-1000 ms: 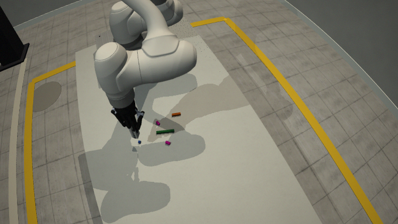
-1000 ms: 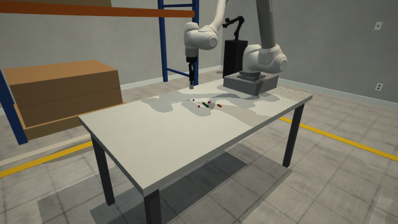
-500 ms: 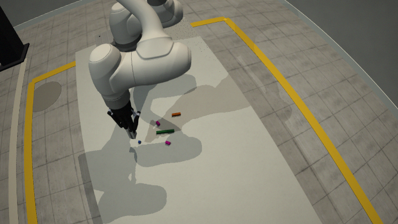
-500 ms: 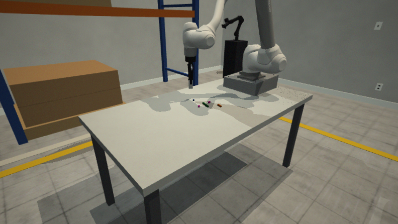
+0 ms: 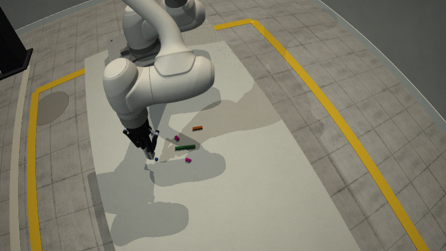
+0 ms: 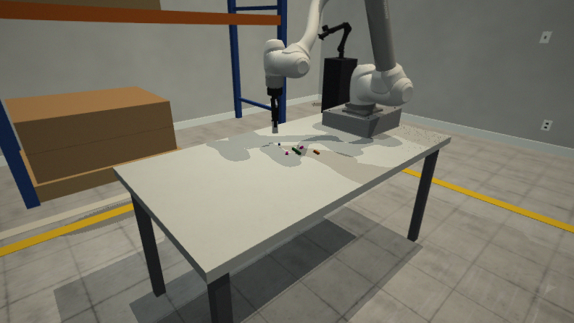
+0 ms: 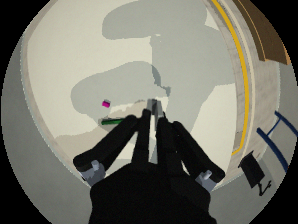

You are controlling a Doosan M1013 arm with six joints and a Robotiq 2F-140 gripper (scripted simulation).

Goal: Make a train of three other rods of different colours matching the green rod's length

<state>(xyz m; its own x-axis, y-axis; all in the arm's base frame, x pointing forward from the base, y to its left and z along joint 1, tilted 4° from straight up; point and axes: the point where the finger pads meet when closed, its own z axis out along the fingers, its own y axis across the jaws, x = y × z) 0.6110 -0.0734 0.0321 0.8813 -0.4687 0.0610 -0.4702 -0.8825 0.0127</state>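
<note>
My gripper is now 20 mm past the small blue rod, 10 mm to the right of it and 100 mm above it. Round my hand: grey rod 30 mm below; green rod 30 mm behind, 140 mm to the left, 100 mm below; orange rod 100 mm behind, 210 mm to the left, 100 mm below.
</note>
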